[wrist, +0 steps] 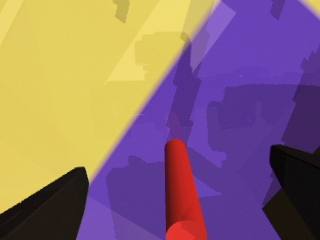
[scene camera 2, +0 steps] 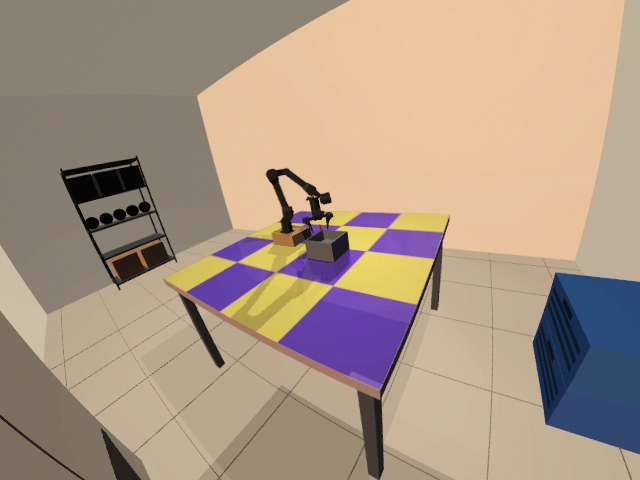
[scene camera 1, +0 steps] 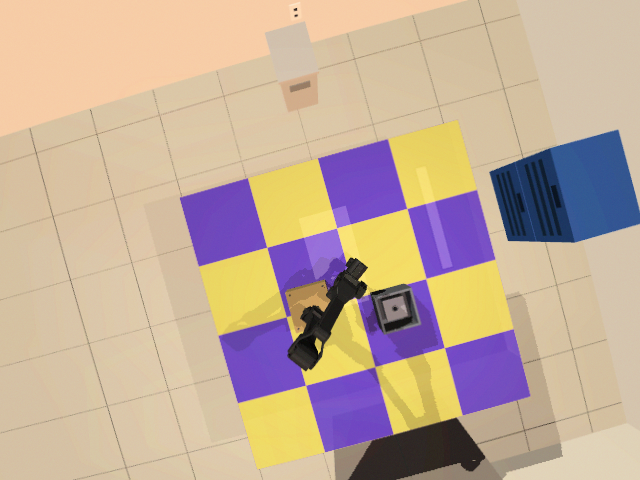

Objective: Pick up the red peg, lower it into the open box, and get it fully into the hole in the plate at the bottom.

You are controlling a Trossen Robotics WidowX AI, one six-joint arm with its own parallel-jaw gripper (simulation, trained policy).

Scene:
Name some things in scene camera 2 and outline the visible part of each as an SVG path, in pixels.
A grey box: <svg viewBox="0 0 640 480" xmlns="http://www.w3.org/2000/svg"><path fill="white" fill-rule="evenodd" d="M305 240L307 256L311 259L335 262L350 249L348 231L322 229Z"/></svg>

